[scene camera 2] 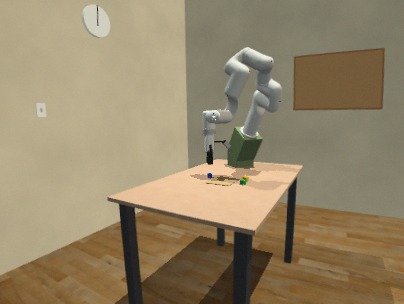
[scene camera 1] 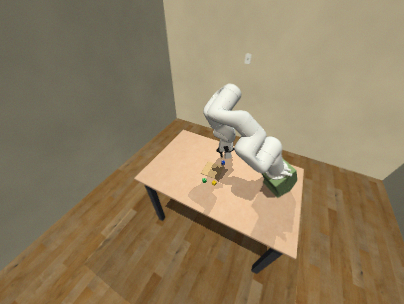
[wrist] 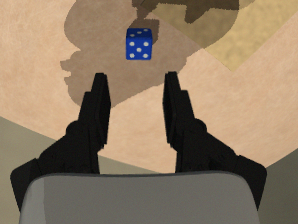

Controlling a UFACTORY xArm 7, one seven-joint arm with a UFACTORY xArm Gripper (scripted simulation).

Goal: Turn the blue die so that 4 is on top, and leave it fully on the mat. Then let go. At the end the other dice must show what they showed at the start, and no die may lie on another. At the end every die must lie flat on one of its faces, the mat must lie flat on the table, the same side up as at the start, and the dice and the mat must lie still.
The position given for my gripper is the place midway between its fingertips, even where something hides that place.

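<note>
My gripper (wrist: 136, 87) is visible, together with a blue die (wrist: 139, 41).
</note>
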